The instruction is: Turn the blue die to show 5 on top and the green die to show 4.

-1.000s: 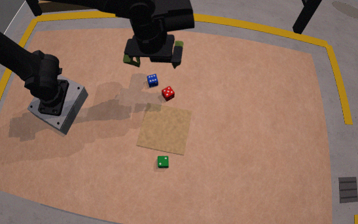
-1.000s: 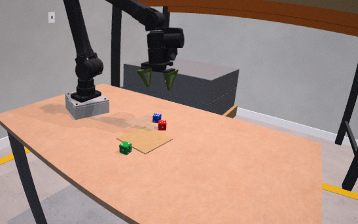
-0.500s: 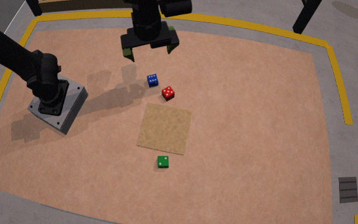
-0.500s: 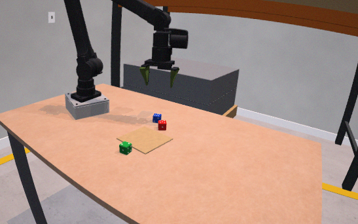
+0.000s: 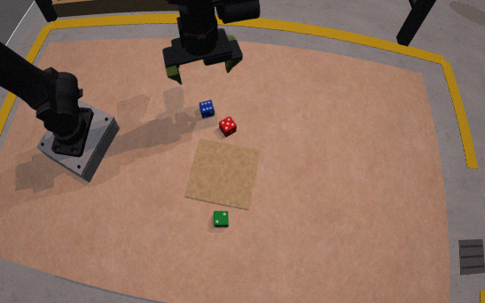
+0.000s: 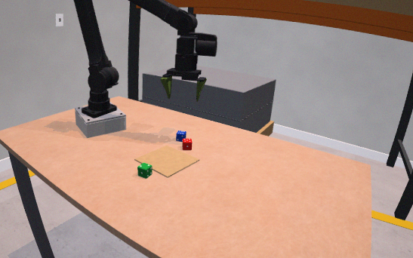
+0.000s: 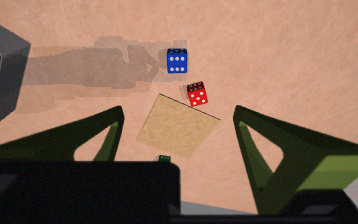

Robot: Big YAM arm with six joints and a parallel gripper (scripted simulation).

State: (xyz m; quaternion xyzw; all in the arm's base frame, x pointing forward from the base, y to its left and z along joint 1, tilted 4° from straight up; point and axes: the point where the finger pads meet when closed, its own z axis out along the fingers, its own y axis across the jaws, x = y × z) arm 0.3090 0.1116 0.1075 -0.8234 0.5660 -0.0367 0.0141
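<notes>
Right now my hand is 14 cm above the blue die. Also, from my hand: tan mat 5 cm ahead, 15 cm to the right, 15 cm below; green die 6 cm ahead, 26 cm to the right, 14 cm below; red die 5 cm ahead, 4 cm to the right, 14 cm below.
</notes>
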